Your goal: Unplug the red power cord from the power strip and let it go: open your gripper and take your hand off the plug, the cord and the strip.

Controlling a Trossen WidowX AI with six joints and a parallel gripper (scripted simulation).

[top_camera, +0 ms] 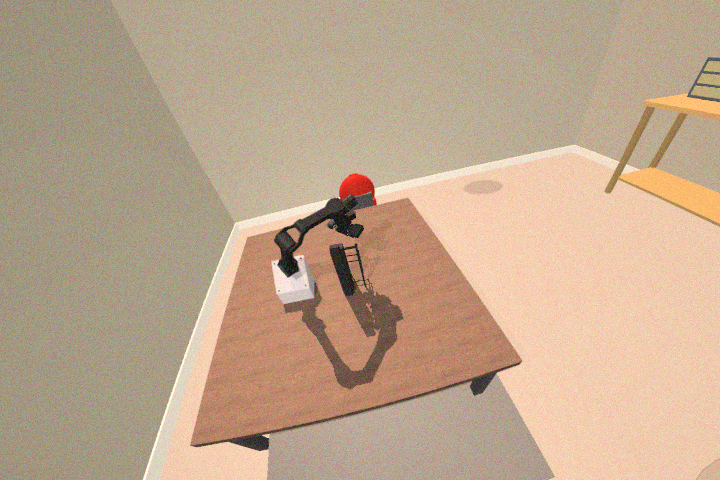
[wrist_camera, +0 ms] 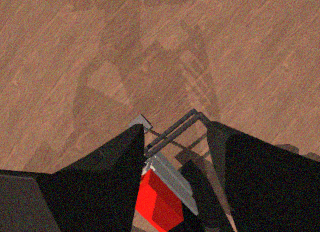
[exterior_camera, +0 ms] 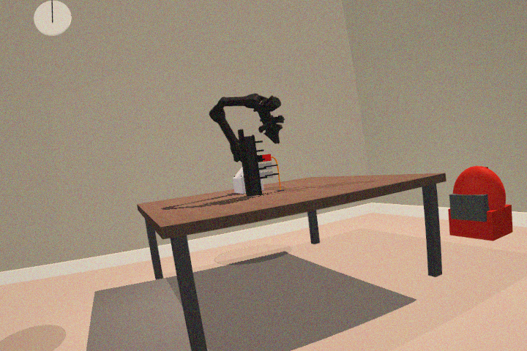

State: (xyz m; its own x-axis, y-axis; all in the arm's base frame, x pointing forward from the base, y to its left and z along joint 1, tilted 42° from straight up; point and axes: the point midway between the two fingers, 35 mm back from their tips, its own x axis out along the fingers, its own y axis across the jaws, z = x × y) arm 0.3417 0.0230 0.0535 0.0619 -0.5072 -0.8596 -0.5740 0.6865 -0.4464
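My gripper tip is now 7 cm past the red plug, 5 cm to the left of it and 5 cm above it.
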